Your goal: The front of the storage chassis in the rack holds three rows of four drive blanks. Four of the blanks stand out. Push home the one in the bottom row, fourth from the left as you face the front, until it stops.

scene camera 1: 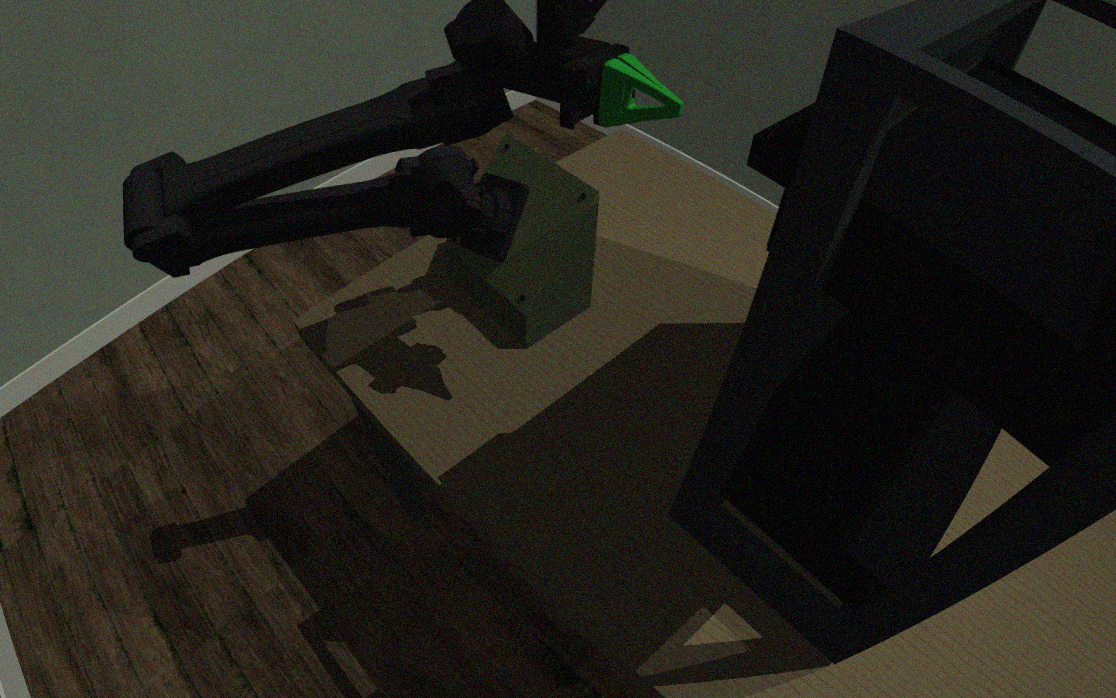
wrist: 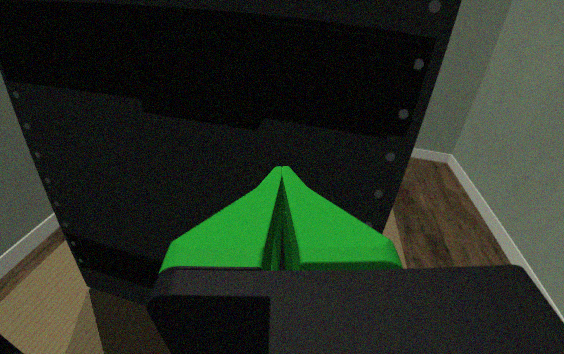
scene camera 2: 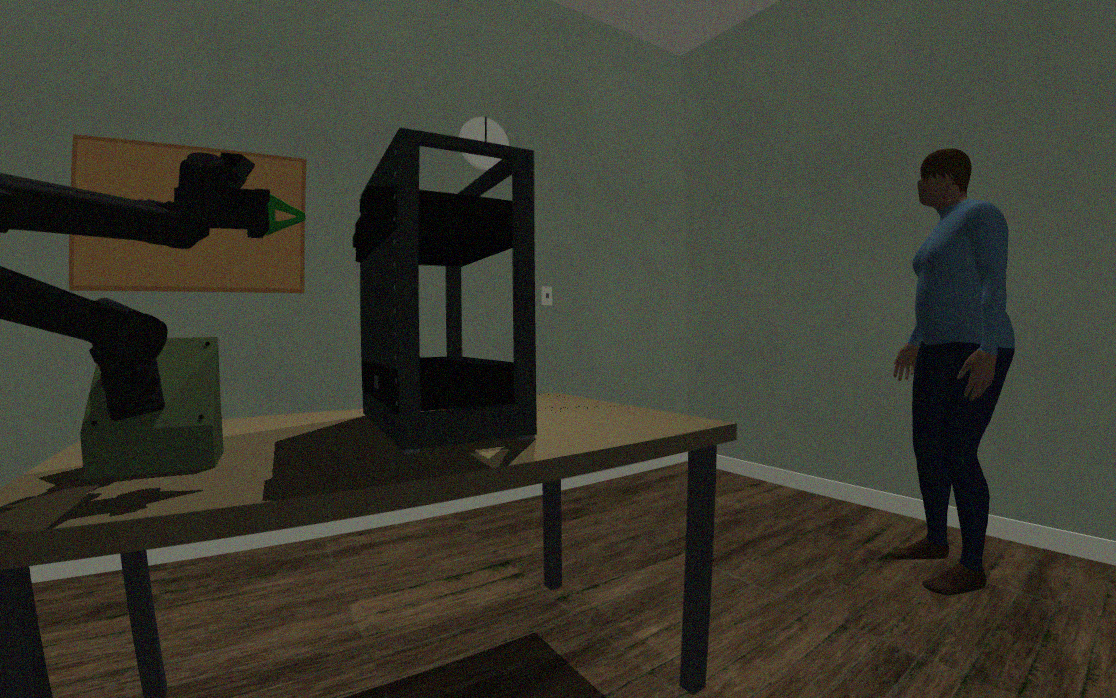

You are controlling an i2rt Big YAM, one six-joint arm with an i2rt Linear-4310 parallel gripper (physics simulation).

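Seen in the pictures: gripper, fingertip midpoint: (scene camera 1: 681, 109) (wrist: 282, 178) (scene camera 2: 305, 216); arm's base, link origin: (scene camera 1: 496, 217) (scene camera 2: 134, 388).
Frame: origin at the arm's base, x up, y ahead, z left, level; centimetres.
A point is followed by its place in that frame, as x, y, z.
Observation:
The dark rack (scene camera 1: 823, 148) @(41.2, 45.5, -17.2) (scene camera 2: 408, 288) @(17.4, 46.2, -17.3) stands upright on the table. The storage chassis (scene camera 2: 465, 226) @(31.0, 59.1, -16.2) is a black block high in the rack; part of it stands forward of the rack's front in scene camera 2. In the wrist view its front (wrist: 200, 60) @(34.1, 42.5, 2.8) is a very dark band across the top, too dark to tell single drive blanks, their rows or how far any stands out. My gripper (scene camera 1: 681, 108) @(32.0, 29.6, -4.8) (scene camera 2: 304, 216) @(32.0, 29.6, -4.8) (wrist: 282, 178) @(32.0, 29.6, -4.8) has green fingers, shut with nothing between them. It hangs in the air in front of the rack, at about the chassis's height, with a gap between the fingertips and the rack.
A green block (scene camera 1: 547, 238) @(1.6, 10.0, -0.2) (scene camera 2: 193, 395) @(-1.6, 9.6, -3.0) stands on the table (scene camera 1: 658, 181) @(-14.2, 4.0, 42.0) (scene camera 2: 641, 419) @(-14.2, 107.0, -21.7) beneath the arm, in front of the rack. A second dark unit (scene camera 2: 465, 382) @(-1.4, 59.1, -15.6) sits low in the rack. A person (scene camera 2: 961, 271) stands at the right, beyond the table.

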